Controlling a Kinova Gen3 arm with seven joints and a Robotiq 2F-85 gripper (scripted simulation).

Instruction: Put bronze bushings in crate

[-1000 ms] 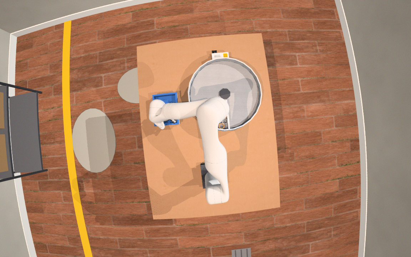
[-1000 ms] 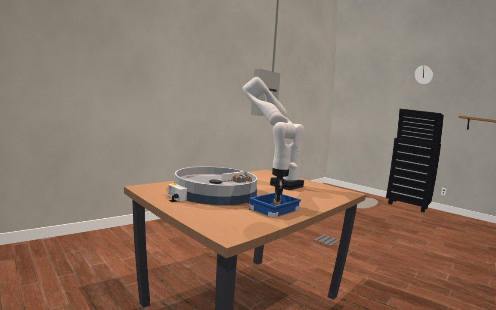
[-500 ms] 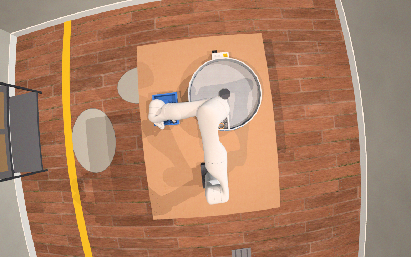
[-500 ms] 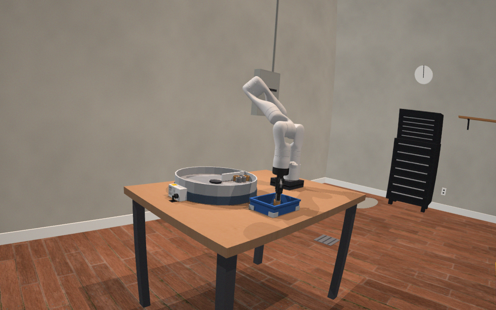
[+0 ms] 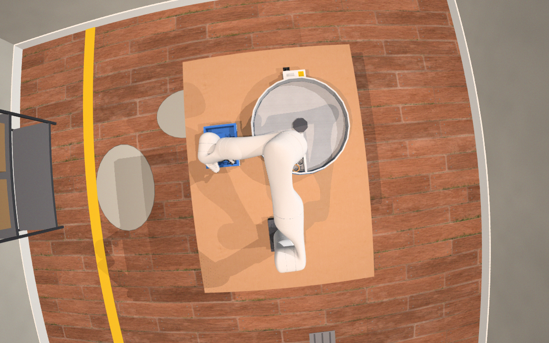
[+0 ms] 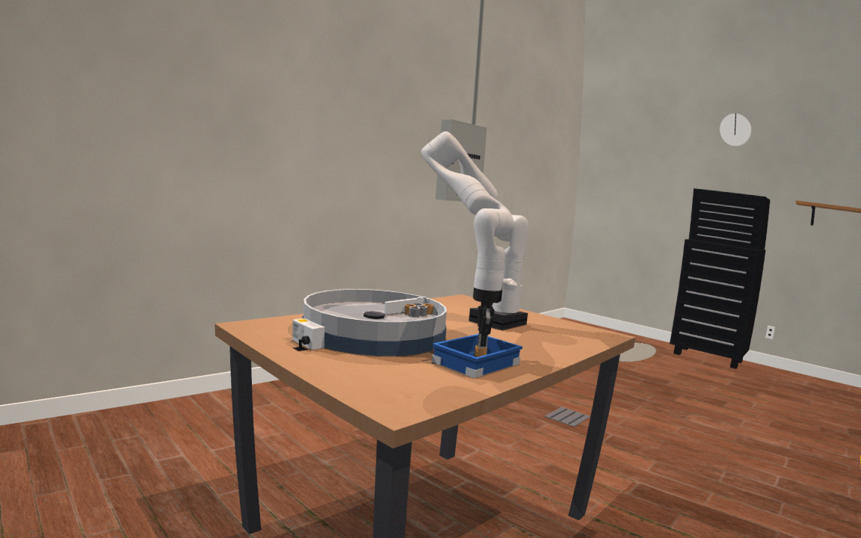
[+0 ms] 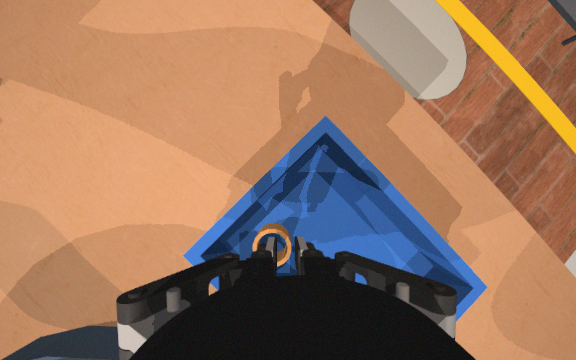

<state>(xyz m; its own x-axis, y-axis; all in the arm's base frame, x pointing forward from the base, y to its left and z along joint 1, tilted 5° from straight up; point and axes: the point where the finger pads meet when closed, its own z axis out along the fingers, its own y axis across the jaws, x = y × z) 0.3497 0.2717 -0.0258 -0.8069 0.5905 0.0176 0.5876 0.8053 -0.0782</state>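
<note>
Now: the blue crate 4 cm ahead of my hand, 3 cm to the left of it and 3 cm below it. Also, from my hand: turning table: 14 cm ahead, 32 cm to the right.
</note>
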